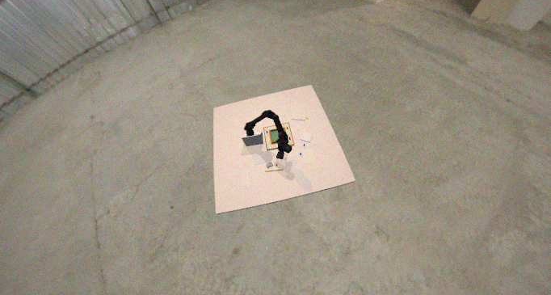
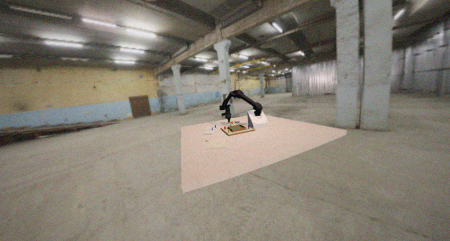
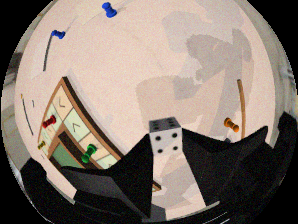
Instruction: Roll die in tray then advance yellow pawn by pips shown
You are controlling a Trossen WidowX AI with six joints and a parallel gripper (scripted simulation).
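My gripper tip is 70 mm short of the yellow pawn, 300 mm to the right of it and 20 mm above it. From my gripper tip the other things lie so: white die: right at my gripper tip; small grey block: 130 mm behind, 100 mm to the right, 40 mm below; green pawn: 10 mm ahead, 110 mm to the left, 20 mm below.
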